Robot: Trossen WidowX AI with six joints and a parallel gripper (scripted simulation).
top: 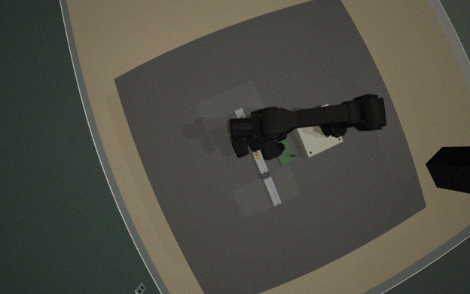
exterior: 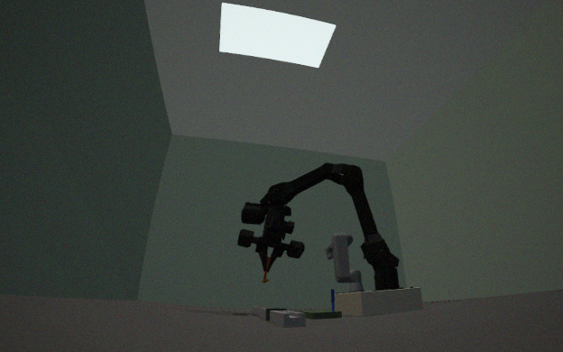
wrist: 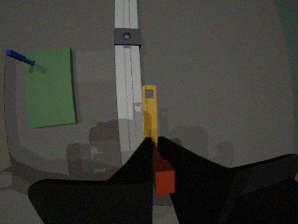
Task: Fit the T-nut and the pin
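My gripper tip is now 20 mm to the right of the brass T-nut. Also, from my gripper tip: blue pin: 130 mm to the left, 120 mm behind, 90 mm below; green tray: 110 mm to the left, 110 mm below, 110 mm behind.
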